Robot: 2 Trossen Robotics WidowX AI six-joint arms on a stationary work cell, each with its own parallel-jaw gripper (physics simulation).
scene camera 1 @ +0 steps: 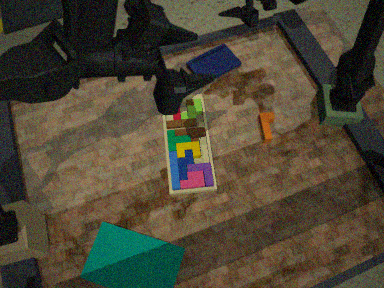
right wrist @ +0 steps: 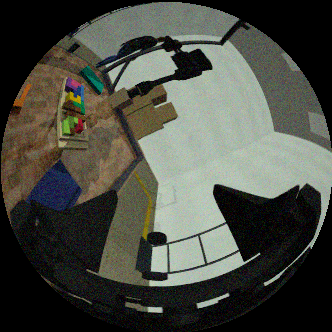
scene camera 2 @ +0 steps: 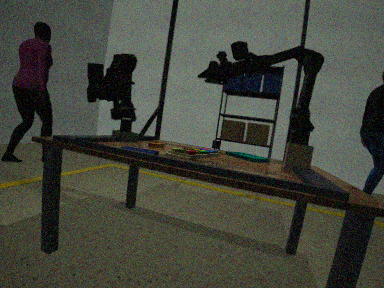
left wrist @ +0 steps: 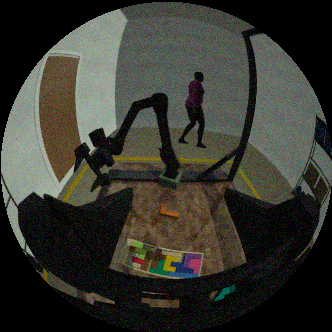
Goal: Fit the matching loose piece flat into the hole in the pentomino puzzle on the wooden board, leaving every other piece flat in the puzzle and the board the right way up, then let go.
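Frame: origin at the left arm's base, x ahead, y left, z up, level; millimetres.
Seen in the pictures: left gripper, fingertip midpoint: (scene camera 1: 205, 56) (right wrist: 173, 42) (scene camera 2: 201, 79) (left wrist: 180, 193); right gripper, fingertip midpoint: (right wrist: 165, 192) (scene camera 2: 134, 96) (left wrist: 82, 181); left arm's base at its link origin: (scene camera 1: 1, 229) (right wrist: 128, 94); right arm's base at its link origin: (scene camera 1: 342, 100) (scene camera 2: 125, 131) (left wrist: 170, 173).
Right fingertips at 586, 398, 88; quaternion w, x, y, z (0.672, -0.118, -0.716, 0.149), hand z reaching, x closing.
Note:
Pixels of each thing's top centre, then the offset from my right fingertips to it, as dx, dy, dz.
- loose orange piece at its top centre: (scene camera 1: 269, 125) (left wrist: 169, 210) (scene camera 2: 156, 143) +63, -289, -184
- yellow piece at its top centre: (scene camera 1: 188, 149) (left wrist: 170, 263) (right wrist: 74, 97) -161, -297, -178
- dark blue box at its top centre: (right wrist: 54, 196) (scene camera 1: 214, 62) (scene camera 2: 138, 149) -8, -48, -192
- teal block at its top centre: (scene camera 1: 132, 262) (left wrist: 232, 293) (scene camera 2: 247, 154) (right wrist: 93, 77) -355, -520, -185
The loose orange piece (scene camera 1: 267, 127) (scene camera 2: 156, 144) (left wrist: 169, 212) (right wrist: 21, 97), long with a short arm at one end, lies on the table apart from the puzzle. The wooden puzzle board (scene camera 1: 193, 191) (right wrist: 73, 145) lies with its coloured pieces facing up. A pale gap shows beside the yellow piece (scene camera 1: 181, 148) along the board's right side in scene camera 1. My left gripper (scene camera 1: 205, 56) (left wrist: 180, 193) is open and empty, raised above the table; it hides part of the board's top end in scene camera 1. My right gripper (right wrist: 165, 192) is open and empty, away from the board.
A dark blue box (scene camera 1: 214, 61) (right wrist: 56, 186) lies beyond the board's top end in scene camera 1. A teal block (scene camera 1: 132, 257) (right wrist: 92, 79) lies at that picture's bottom. Dark rails (scene camera 1: 307, 47) edge the table. The right arm's green base (scene camera 1: 341, 114) stands beyond the orange piece.

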